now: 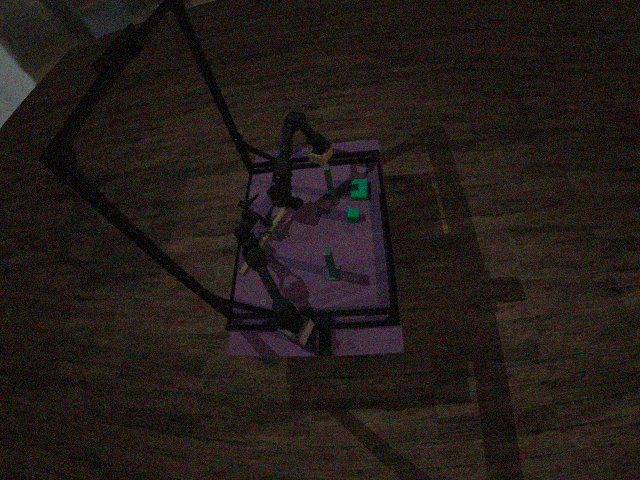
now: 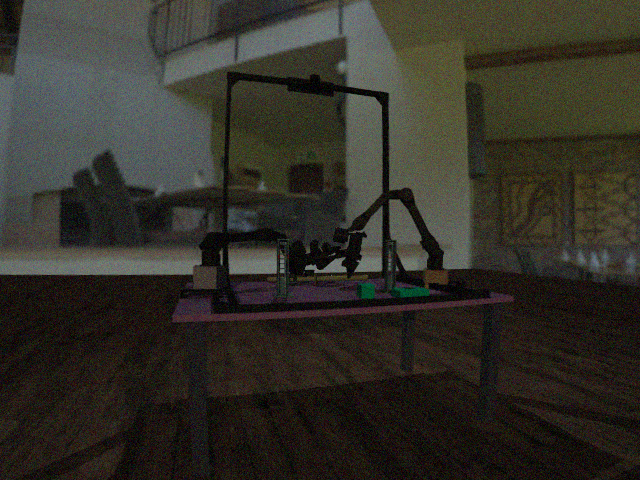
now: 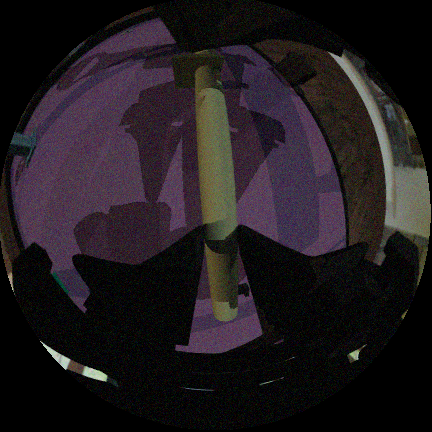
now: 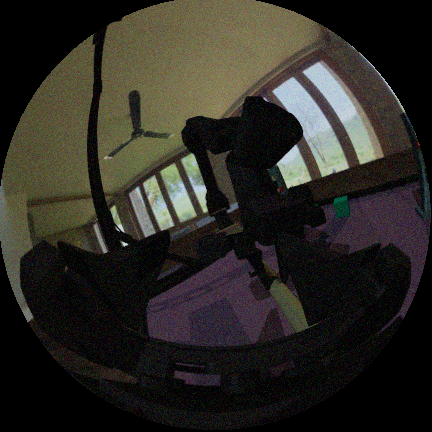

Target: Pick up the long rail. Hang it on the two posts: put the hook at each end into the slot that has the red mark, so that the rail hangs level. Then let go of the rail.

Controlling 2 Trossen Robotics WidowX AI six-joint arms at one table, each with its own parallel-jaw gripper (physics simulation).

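Seen in the pictures: left gripper, between the fingertips: (image 1: 284,208) (image 2: 349,277) (image 3: 220,230) (image 4: 275,285); right gripper, between the fingertips: (image 1: 265,199) (image 2: 339,251) (image 4: 225,236); left arm's base, origin of its link: (image 1: 319,150) (image 2: 435,269) (image 4: 225,225); right arm's base, origin of its link: (image 1: 294,324) (image 2: 210,265).
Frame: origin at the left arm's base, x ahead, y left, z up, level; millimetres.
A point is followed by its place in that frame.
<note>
The long rail (image 1: 275,221) @(x 484, y 9, z -42 mm) (image 2: 328,277) @(x 490, y 14, z -47 mm) (image 3: 215,160) @(x 443, y 7, z -38 mm) (image 4: 287,304) @(x 445, y 0, z -38 mm) is a pale yellow rod that hangs low over the purple table (image 1: 356,248) @(x 440, y 430, z -82 mm) (image 2: 328,311) @(x 388, y 598, z -88 mm). My left gripper (image 1: 286,206) @(x 394, y 6, z -46 mm) (image 2: 352,269) @(x 394, y 6, z -46 mm) (image 3: 220,230) @(x 394, y 6, z -46 mm) is shut on the rail near one end. A hook (image 3: 197,70) @(x 541, y 12, z -48 mm) shows at the rail's far end. My right gripper (image 1: 248,210) (image 2: 313,252) (image 4: 225,236) @(x 448, y -35, z 73 mm) is open and empty beside the rail's other half. The two slotted posts (image 1: 328,181) @(x 222, y 183, z 50 mm) (image 1: 329,262) @(x 615, y 401, z 69 mm) (image 2: 283,269) @(x 598, y 379, z 22 mm) (image 2: 390,264) @(x 200, y 162, z 30 mm) stand upright on the table, apart from the rail.
Two green blocks (image 1: 359,189) @(x 137, y 304, z -51 mm) (image 1: 352,214) @(x 304, y 346, z -31 mm) (image 2: 366,290) @(x 288, y 370, z -51 mm) (image 2: 410,291) @(x 129, y 340, z -55 mm) lie on the table near one post. A tall black frame (image 2: 228,190) @(x 973, y 86, z 361 mm) (image 1: 390,238) @(x 337, y 557, z -63 mm) rings the table. The arm bases (image 1: 320,154) @(x 29, y 24, z 2 mm) (image 1: 306,330) @(x 894, y 437, z 1 mm) sit at the two short ends.
</note>
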